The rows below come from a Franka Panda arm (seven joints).
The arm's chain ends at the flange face. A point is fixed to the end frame.
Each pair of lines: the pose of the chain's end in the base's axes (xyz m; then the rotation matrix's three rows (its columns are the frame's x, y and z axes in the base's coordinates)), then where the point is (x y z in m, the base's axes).
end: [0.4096, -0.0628, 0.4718], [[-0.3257, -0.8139, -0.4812], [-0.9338, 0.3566, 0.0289], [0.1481, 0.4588, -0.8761]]
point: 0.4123 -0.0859 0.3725
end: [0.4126, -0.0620, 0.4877], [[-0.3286, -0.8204, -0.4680], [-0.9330, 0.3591, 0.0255], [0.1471, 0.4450, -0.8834]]
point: 0.4168 -0.0855 0.3886
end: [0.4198, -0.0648, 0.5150], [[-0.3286, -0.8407, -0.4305], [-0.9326, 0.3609, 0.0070], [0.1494, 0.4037, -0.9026]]
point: 0.4283 -0.0900 0.4166
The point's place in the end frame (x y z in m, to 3 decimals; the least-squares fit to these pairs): 0.006 -0.056 0.085
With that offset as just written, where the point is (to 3 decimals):
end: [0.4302, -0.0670, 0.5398], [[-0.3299, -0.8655, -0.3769], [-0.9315, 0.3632, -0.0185], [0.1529, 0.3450, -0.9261]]
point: 0.445 -0.095 0.443
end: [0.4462, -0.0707, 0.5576], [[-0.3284, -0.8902, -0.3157], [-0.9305, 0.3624, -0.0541], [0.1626, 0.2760, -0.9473]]
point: 0.467 -0.101 0.463
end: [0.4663, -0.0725, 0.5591], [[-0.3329, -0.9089, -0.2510], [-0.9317, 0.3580, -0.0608], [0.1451, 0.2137, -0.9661]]
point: 0.494 -0.103 0.466
